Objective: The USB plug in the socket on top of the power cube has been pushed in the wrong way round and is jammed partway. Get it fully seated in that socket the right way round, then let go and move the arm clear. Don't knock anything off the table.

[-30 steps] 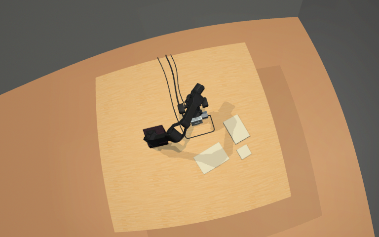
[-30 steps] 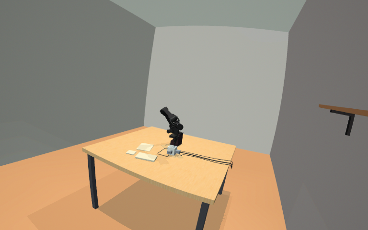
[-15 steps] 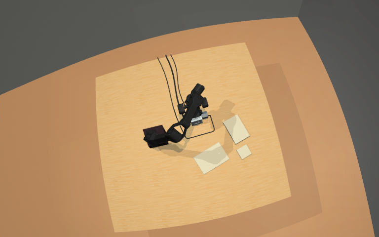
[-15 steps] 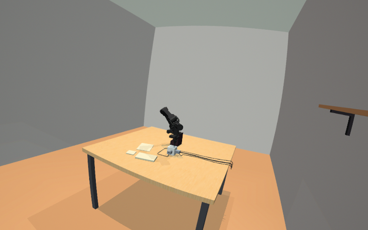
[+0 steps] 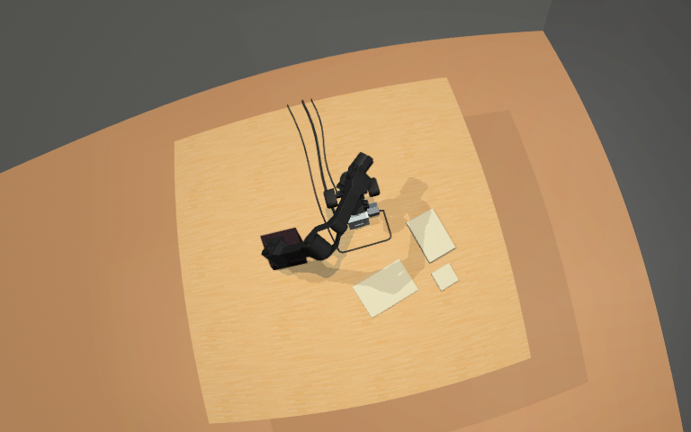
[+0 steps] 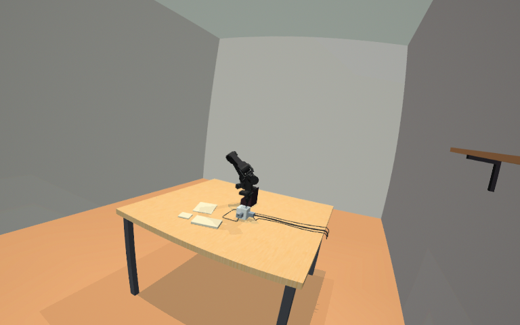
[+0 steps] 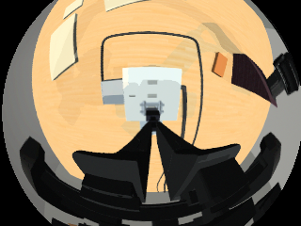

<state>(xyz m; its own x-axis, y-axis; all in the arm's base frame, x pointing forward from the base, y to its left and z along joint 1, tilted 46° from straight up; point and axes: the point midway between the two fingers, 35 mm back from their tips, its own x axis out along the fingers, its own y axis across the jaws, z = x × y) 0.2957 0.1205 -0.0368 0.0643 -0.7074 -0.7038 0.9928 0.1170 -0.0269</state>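
My gripper tip is now 2 cm above the black USB plug. Round my gripper tip: orange block 15 cm behind, 11 cm below, 10 cm to the right.
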